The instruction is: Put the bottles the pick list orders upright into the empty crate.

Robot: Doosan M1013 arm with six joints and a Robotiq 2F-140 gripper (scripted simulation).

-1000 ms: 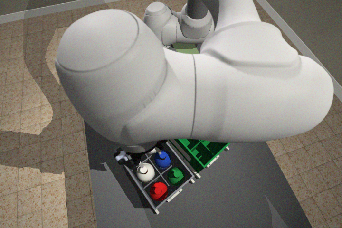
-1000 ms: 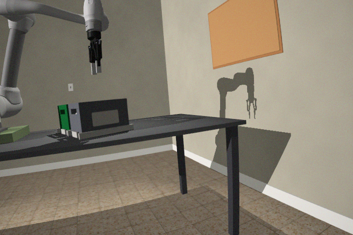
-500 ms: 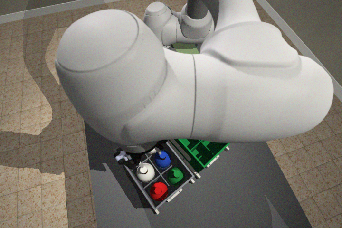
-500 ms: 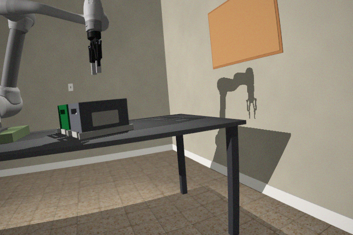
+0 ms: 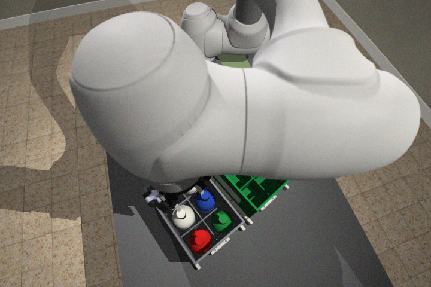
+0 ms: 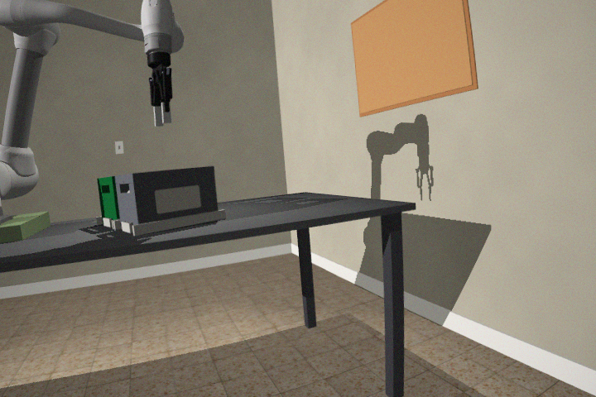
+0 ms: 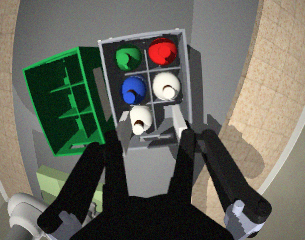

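Right now my hand is 27 cm above the blue bottle, 5 cm to the right of it and 3 cm past it. Round my hand: green bottle 27 cm below, 8 cm to the left, 6 cm ahead; then red bottle 27 cm below, 9 cm ahead, 1 cm to the right; then grey crate 27 cm below, 1 cm behind.
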